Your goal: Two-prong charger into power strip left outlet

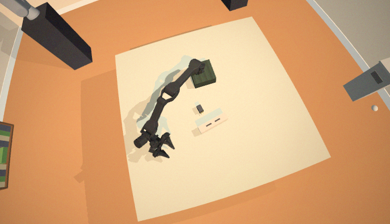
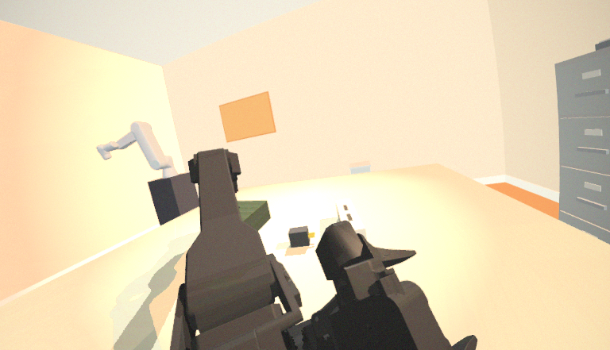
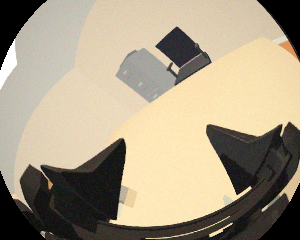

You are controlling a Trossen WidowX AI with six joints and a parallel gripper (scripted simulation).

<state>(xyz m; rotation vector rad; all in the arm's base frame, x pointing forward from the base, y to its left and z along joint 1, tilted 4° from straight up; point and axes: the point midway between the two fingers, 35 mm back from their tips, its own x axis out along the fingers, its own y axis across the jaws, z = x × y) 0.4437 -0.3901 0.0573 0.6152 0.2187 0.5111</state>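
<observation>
My gripper tip is now 27 cm to the right of the dark grey charger, 20 cm past it and 7 cm above it.
</observation>
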